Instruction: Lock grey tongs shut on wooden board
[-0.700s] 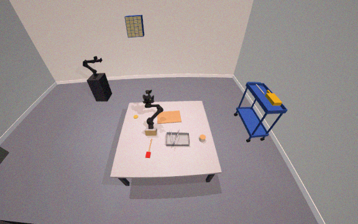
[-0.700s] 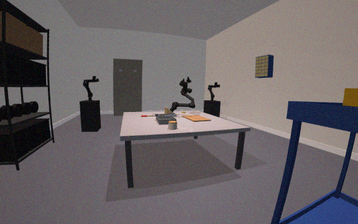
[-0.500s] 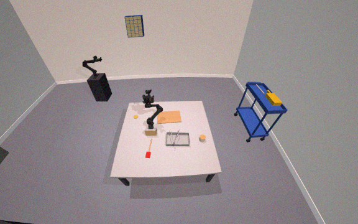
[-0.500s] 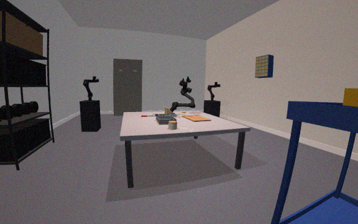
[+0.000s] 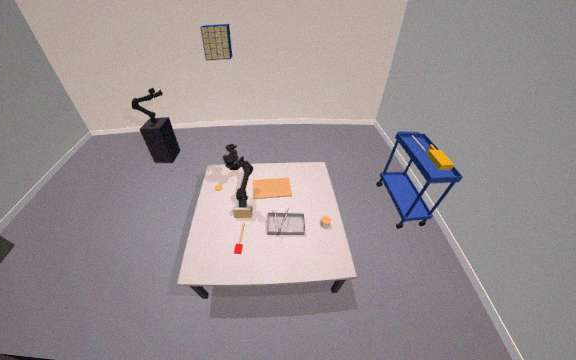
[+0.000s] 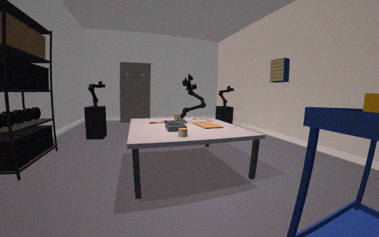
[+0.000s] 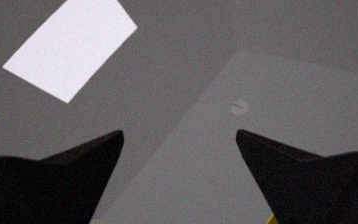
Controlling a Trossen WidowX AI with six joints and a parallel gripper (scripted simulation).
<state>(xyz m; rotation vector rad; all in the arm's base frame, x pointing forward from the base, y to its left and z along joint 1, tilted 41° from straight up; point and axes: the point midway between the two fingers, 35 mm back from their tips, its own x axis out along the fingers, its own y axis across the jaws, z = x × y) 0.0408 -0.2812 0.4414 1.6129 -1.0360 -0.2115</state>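
Right now my gripper tip is 340 mm short of the grey roasting tin, 200 mm to the left of it and 590 mm above it. Round my gripper tip: board: 200 mm ahead, 230 mm to the left, 610 mm below; yellow object: 330 mm behind, 210 mm to the left, 600 mm below.
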